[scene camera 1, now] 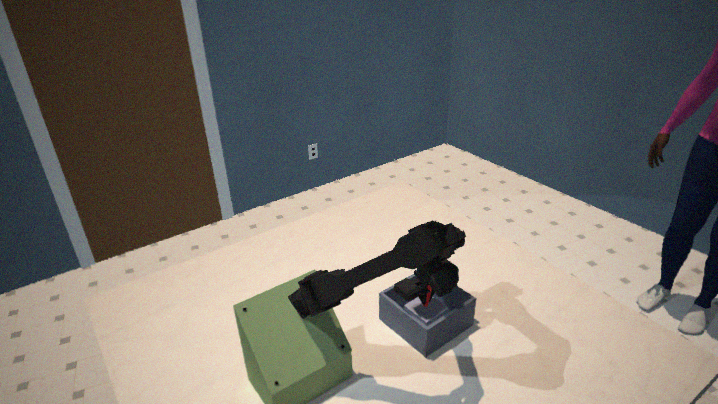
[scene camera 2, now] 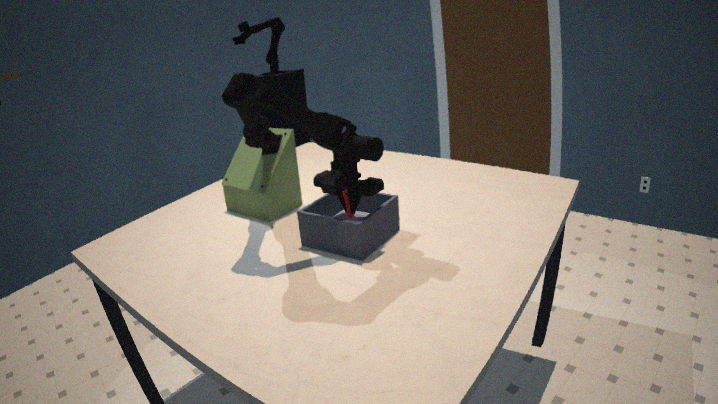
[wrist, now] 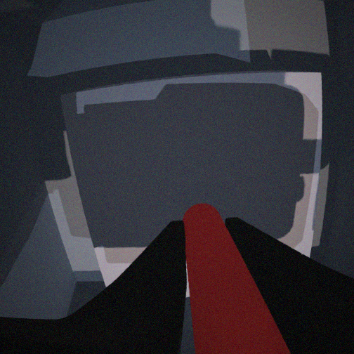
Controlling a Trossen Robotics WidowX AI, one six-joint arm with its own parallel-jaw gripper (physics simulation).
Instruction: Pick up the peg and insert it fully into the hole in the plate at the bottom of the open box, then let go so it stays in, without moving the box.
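Frame: origin at the arm's base, x right, y ahead, z up, level; metres.
Seen in the pictures: gripper, fingertip midpoint: (scene camera 1: pixel 425 302) (scene camera 2: pixel 350 213); arm's base, link origin: (scene camera 1: pixel 305 300) (scene camera 2: pixel 272 144).
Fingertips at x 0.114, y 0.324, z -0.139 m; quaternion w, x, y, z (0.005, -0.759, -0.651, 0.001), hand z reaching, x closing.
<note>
Offsets run from my fingertips to a thing's top centre. Level surfaces: height alone.
The red peg {dy -0.001, dx +0.006, dz +0.071 m} (scene camera 1: pixel 428 295) (scene camera 2: pixel 347 202) (wrist: pixel 220 290) is held between the fingers of my gripper (scene camera 1: pixel 426 300) (scene camera 2: pixel 352 211) (wrist: pixel 203 231), which is shut on it. The peg points down and leans a little in scene camera 2. My fingertips are inside the open grey-blue box {dy -0.002, dx +0.005, dz +0.029 m} (scene camera 1: pixel 404 320) (scene camera 2: pixel 328 233), below its rim. In the wrist view the peg's round end is over the lower middle of the pale square plate (wrist: pixel 190 150), most of which is in dark shadow. The plate's hole does not show, and I cannot tell whether the peg touches the plate.
The box walls stand around my fingers. A green sloped block (scene camera 1: pixel 286 341) (scene camera 2: pixel 276 185) under the arm's base stands beside the box on the pale table {dz -0.069 m} (scene camera 1: pixel 165 301) (scene camera 2: pixel 200 291). Shadows of the arm fall across the table. A person (scene camera 1: pixel 687 200) stands at the right in scene camera 1.
</note>
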